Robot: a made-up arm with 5 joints. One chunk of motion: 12 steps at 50 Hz.
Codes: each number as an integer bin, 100 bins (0 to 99) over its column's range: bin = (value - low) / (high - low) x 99, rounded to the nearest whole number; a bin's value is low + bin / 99 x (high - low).
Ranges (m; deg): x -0.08..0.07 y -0.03..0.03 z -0.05..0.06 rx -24..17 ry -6..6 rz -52..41
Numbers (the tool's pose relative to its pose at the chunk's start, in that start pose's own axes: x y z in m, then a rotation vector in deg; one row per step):
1: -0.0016 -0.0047 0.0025 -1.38 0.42 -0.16
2: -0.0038 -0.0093 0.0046 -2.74 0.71 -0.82
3: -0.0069 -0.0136 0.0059 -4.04 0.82 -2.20
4: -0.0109 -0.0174 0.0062 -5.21 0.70 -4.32
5: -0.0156 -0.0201 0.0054 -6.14 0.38 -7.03
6: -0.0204 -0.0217 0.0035 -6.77 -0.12 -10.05
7: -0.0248 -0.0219 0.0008 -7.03 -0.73 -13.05
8: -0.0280 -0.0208 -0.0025 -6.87 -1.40 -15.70
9: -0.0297 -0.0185 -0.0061 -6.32 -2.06 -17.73
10: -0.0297 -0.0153 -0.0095 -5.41 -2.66 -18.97
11: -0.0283 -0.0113 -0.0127 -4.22 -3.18 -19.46
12: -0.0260 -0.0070 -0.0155 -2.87 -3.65 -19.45
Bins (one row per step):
1: 52 42 47 55 53 55
2: 50 34 49 51 55 54
3: 48 27 50 48 56 53
4: 46 21 51 45 55 51
5: 43 16 50 43 53 48
6: 39 14 48 42 49 45
7: 36 13 46 41 43 41
8: 34 15 43 41 38 39
9: 33 19 40 43 33 36
10: 33 24 36 45 28 35
11: 34 31 34 48 23 35
12: 36 38 31 51 19 35

